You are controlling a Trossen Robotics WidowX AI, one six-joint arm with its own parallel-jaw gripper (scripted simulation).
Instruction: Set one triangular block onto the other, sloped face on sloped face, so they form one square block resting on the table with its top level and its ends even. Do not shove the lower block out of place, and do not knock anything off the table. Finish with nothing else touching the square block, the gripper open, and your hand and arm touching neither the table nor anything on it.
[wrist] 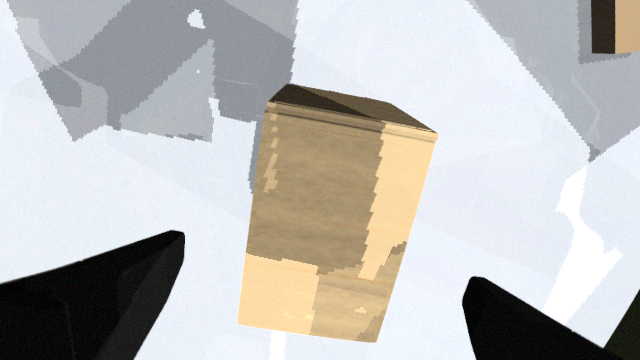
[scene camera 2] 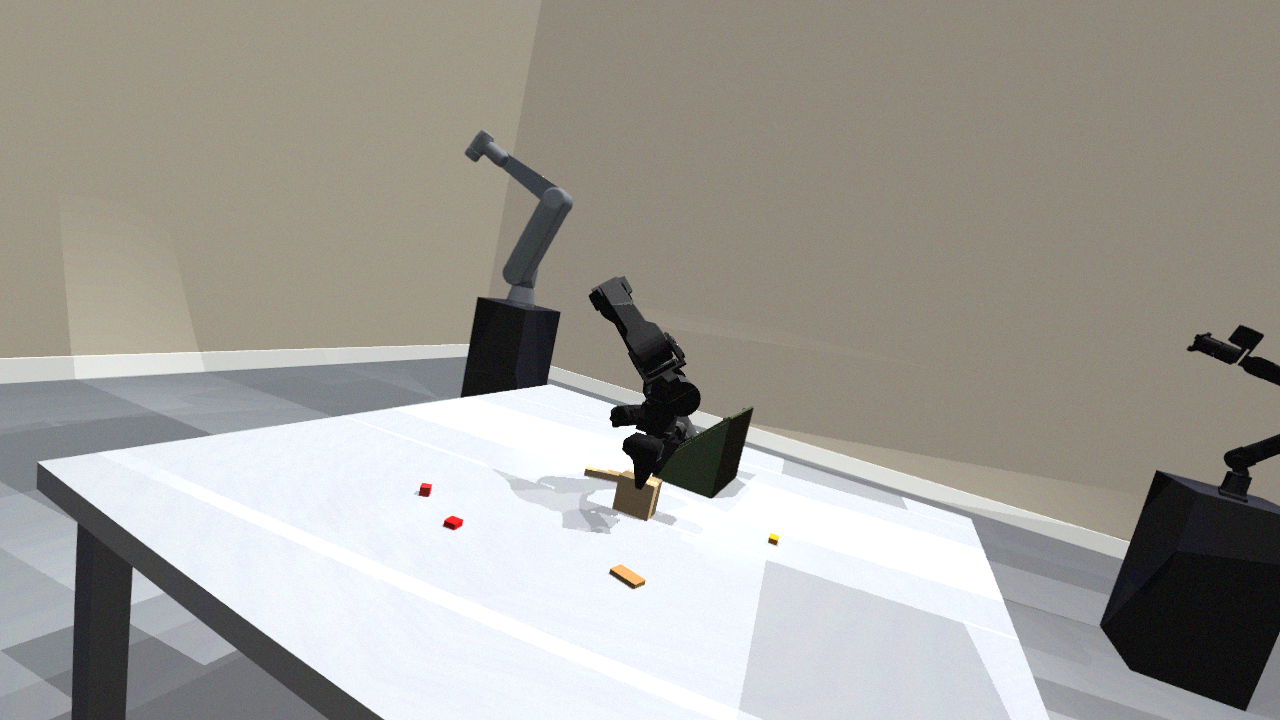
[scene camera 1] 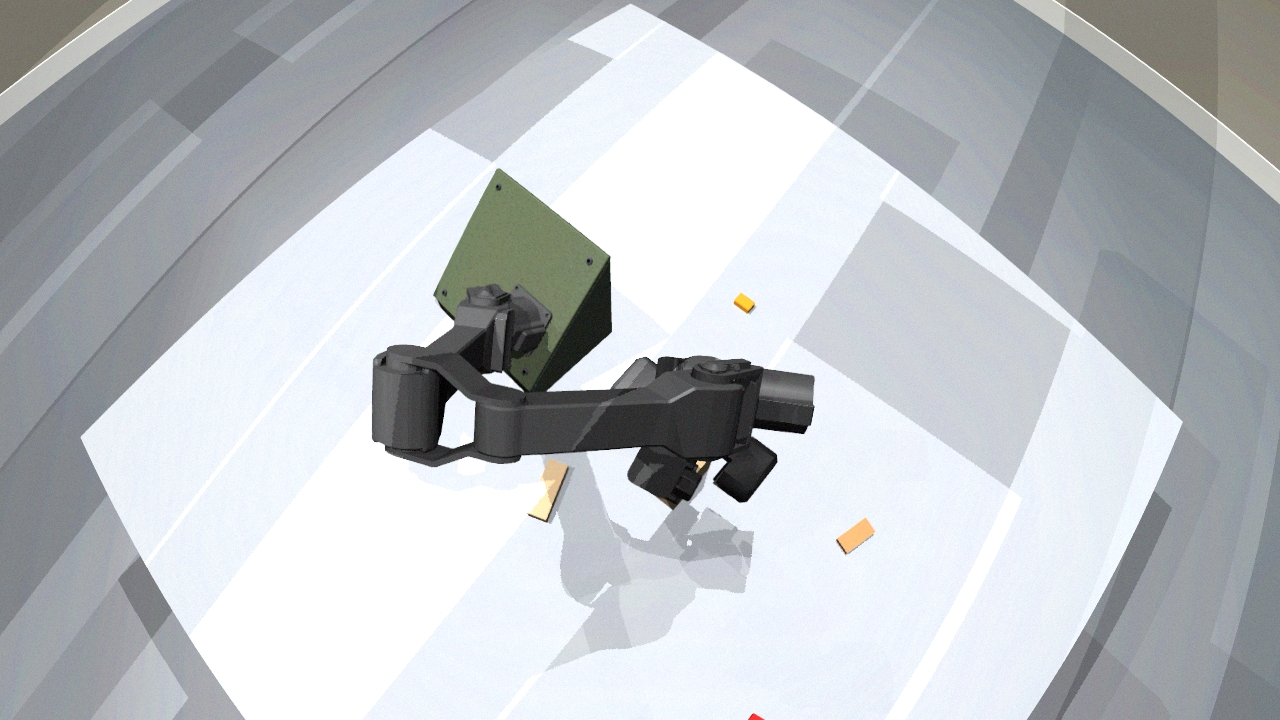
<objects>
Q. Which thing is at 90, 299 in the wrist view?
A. My gripper.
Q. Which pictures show my gripper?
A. The wrist view, scene camera 2 and scene camera 1: all of them.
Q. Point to a thin plank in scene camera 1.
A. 546, 494
</objects>
